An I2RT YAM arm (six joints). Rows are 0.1 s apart.
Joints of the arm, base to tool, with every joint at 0 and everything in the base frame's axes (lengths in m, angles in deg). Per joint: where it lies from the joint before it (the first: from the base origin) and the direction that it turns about. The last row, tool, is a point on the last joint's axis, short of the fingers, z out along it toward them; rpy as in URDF.
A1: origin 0 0 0.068 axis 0 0 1
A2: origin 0.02 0.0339 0.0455 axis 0 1 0
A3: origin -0.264 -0.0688 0 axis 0 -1 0
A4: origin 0.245 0.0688 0.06 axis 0 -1 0
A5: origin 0.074 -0.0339 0.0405 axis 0 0 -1
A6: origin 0.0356 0 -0.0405 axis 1 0 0
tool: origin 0 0 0 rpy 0 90 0
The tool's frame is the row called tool.
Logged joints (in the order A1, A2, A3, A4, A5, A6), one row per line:
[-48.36, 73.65, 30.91, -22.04, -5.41, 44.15]
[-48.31, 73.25, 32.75, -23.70, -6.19, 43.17]
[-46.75, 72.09, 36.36, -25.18, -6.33, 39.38]
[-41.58, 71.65, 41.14, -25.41, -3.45, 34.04]
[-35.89, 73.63, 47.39, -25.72, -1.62, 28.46]
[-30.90, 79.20, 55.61, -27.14, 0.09, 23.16]
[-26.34, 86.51, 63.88, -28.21, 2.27, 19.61]
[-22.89, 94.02, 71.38, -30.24, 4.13, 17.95]
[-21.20, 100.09, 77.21, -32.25, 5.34, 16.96]
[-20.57, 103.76, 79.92, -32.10, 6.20, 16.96]
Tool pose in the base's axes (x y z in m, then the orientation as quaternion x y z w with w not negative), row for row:
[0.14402, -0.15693, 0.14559, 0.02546, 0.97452, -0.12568, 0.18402]
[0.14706, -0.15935, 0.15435, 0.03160, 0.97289, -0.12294, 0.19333]
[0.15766, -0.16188, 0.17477, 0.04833, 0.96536, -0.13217, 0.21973]
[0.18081, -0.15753, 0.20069, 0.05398, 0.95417, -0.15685, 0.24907]
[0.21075, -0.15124, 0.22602, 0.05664, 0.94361, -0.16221, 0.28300]
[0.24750, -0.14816, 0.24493, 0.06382, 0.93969, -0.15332, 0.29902]
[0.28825, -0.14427, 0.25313, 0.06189, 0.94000, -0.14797, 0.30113]
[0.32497, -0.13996, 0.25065, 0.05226, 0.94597, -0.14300, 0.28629]
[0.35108, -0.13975, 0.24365, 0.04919, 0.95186, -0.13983, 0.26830]
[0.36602, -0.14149, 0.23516, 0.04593, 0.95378, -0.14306, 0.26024]
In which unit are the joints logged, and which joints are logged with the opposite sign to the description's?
The joints are logged in degrees. Opposite sign: A6.
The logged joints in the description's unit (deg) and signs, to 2 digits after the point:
[-48.36, 73.65, 30.91, -22.04, -5.41, -44.15]
[-48.31, 73.25, 32.75, -23.70, -6.19, -43.17]
[-46.75, 72.09, 36.36, -25.18, -6.33, -39.38]
[-41.58, 71.65, 41.14, -25.41, -3.45, -34.04]
[-35.89, 73.63, 47.39, -25.72, -1.62, -28.46]
[-30.90, 79.20, 55.61, -27.14, 0.09, -23.16]
[-26.34, 86.51, 63.88, -28.21, 2.27, -19.61]
[-22.89, 94.02, 71.38, -30.24, 4.13, -17.95]
[-21.20, 100.09, 77.21, -32.25, 5.34, -16.96]
[-20.57, 103.76, 79.92, -32.10, 6.20, -16.96]

